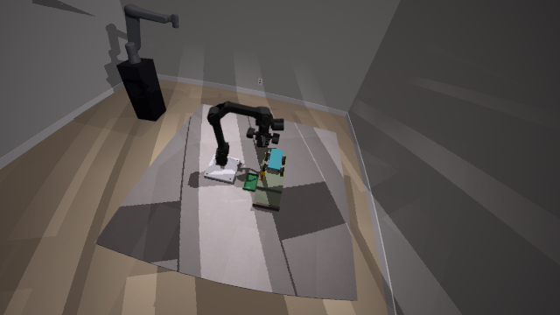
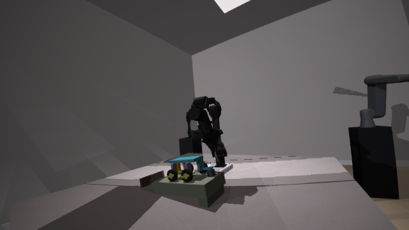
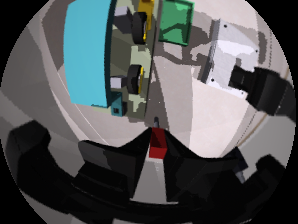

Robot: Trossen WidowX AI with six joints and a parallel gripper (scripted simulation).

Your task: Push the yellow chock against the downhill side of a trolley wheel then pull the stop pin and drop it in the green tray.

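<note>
Right now the yellow chock is 180 mm to the right of my gripper tip, 80 mm below it and 30 mm ahead of it. From my gripper tip the other things lie so: pale green ramp (120 mm below, 100 mm to the right, 90 mm ahead); then trolley (90 mm to the right, 90 mm ahead, 50 mm below); then red-headed stop pin (right at my gripper tip).
</note>
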